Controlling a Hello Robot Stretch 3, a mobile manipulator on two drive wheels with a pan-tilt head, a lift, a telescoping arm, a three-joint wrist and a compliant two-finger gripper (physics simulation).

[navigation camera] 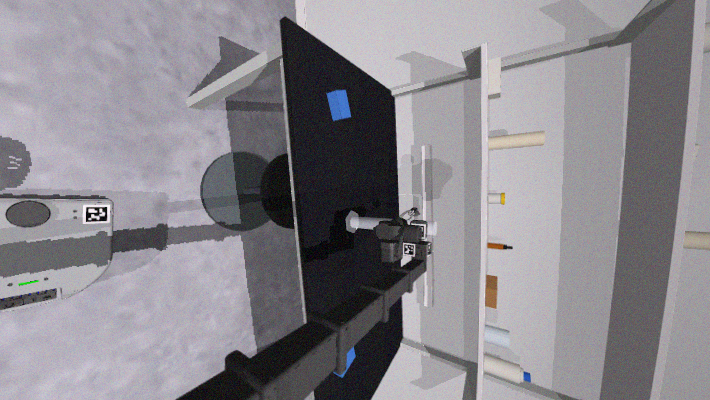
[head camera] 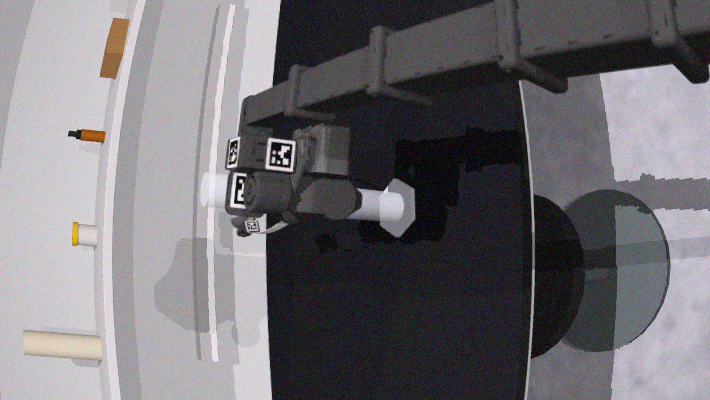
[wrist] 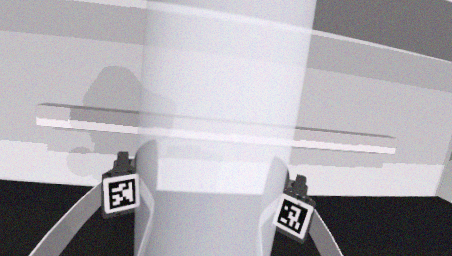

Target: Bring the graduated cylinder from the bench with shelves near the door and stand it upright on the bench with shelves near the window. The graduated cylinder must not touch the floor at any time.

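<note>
The graduated cylinder, pale and translucent with a hexagonal foot, stands upright on the black top of a bench with shelves. No door or window shows beside this bench. My gripper is around the middle of the tube. In the wrist view both finger pads lie against its sides, one left and one right, so it is shut on the cylinder. In the head view the wrist hides part of the tube and one finger.
A shelf above the bench bears a cream tube, a yellow-capped jar, an orange bottle and a brown box. A blue box is on the bench. A round stool stands at the bench's front edge.
</note>
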